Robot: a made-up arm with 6 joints. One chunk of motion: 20 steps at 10 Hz.
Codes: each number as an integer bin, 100 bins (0 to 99) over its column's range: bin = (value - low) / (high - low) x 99, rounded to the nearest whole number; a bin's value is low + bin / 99 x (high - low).
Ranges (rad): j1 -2.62..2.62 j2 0..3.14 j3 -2.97..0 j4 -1.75..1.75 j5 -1.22..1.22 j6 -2.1..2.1
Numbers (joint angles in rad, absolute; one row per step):
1: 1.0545 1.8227 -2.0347 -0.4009 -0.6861 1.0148
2: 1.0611 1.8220 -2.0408 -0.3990 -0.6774 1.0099
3: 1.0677 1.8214 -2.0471 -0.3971 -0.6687 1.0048
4: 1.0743 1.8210 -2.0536 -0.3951 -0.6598 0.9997
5: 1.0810 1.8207 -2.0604 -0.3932 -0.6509 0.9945
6: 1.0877 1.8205 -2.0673 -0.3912 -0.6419 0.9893
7: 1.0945 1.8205 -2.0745 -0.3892 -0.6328 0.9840
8: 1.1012 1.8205 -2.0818 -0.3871 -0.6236 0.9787
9: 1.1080 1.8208 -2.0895 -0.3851 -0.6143 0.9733
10: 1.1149 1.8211 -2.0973 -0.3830 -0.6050 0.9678
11: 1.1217 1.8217 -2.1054 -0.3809 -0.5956 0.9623
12: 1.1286 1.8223 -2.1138 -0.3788 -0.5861 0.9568
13: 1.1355 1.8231 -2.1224 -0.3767 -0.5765 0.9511
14: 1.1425 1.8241 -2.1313 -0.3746 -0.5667 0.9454
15: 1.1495 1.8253 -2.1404 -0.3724 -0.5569 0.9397
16: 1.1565 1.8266 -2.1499 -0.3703 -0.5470 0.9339
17: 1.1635 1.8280 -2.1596 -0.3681 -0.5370 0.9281
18: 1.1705 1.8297 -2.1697 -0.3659 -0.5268 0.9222
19: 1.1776 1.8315 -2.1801 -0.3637 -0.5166 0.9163
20: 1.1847 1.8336 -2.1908 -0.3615 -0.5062 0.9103
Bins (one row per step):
1: 69 57 31 38 22 73
2: 70 57 31 38 22 73
3: 70 57 31 38 22 73
4: 70 57 31 38 23 73
5: 70 57 30 38 23 73
6: 70 57 30 38 23 73
7: 70 57 30 38 24 73
8: 70 57 30 39 24 73
9: 70 57 29 39 25 72
10: 71 57 29 39 25 72
11: 71 57 29 39 25 72
12: 71 57 29 39 26 72
13: 71 57 28 39 26 72
14: 71 58 28 39 27 72
15: 71 58 28 39 27 72
16: 71 58 27 39 27 72
17: 71 58 27 39 28 71
18: 72 58 27 39 28 71
19: 72 58 26 39 29 71
20: 72 58 26 39 29 71

